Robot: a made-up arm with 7 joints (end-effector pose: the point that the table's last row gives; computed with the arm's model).
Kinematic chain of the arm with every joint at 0, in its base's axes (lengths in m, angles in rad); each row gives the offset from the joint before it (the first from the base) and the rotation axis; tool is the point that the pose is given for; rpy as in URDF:
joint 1: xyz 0 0 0.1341 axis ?
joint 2: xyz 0 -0.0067 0.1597 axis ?
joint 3: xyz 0 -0.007 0.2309 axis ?
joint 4: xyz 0 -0.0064 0.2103 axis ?
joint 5: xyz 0 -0.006 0.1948 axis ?
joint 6: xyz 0 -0.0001 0.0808 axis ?
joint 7: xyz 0 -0.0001 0.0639 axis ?
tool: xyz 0 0 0 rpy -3.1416 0 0
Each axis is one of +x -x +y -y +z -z.
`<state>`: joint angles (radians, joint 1 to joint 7).
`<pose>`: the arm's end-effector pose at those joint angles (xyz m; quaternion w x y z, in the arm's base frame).
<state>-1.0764 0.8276 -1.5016 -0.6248 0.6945 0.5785 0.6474</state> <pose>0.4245 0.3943 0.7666 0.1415 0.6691 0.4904 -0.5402</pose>
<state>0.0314 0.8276 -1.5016 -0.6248 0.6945 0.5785 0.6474</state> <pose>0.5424 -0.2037 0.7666 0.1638 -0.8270 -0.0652 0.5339</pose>
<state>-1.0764 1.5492 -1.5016 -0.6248 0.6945 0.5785 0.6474</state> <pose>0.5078 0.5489 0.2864 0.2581 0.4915 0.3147 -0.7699</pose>
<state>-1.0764 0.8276 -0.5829 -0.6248 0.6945 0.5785 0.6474</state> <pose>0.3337 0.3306 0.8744 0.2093 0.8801 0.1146 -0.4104</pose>
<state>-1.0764 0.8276 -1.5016 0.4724 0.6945 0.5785 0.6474</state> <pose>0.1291 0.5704 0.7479 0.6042 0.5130 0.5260 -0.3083</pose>
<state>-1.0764 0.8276 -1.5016 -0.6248 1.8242 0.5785 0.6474</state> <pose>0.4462 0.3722 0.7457 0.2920 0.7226 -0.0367 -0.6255</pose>
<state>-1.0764 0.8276 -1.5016 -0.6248 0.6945 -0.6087 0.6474</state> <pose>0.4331 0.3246 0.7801 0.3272 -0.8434 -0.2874 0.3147</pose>
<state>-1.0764 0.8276 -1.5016 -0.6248 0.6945 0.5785 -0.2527</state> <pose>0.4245 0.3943 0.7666 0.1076 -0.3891 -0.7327 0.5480</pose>
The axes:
joint 1: -z
joint 2: +y
joint 3: -z
joint 4: +y
joint 5: -z
joint 6: +y
joint 7: -z

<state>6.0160 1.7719 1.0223 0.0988 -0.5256 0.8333 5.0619</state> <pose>0.7220 0.1256 0.0969 0.3616 -0.3226 0.0218 0.8745</pose>
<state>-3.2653 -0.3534 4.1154 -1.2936 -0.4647 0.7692 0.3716</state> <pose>0.0118 0.2681 0.8822 0.3431 0.8538 -0.3871 0.0586</pose>
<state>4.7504 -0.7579 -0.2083 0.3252 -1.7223 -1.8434 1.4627</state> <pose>0.0514 -0.3957 0.8618 0.5461 -0.2408 -0.6462 0.4757</pose>
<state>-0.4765 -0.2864 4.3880 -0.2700 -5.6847 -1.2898 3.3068</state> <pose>-0.0967 -0.2090 0.9808 0.4341 -0.5393 0.4484 0.5654</pose>
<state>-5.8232 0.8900 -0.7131 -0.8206 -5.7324 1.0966 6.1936</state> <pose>0.3356 -0.3560 0.8147 0.3783 -0.7736 0.0450 0.5064</pose>
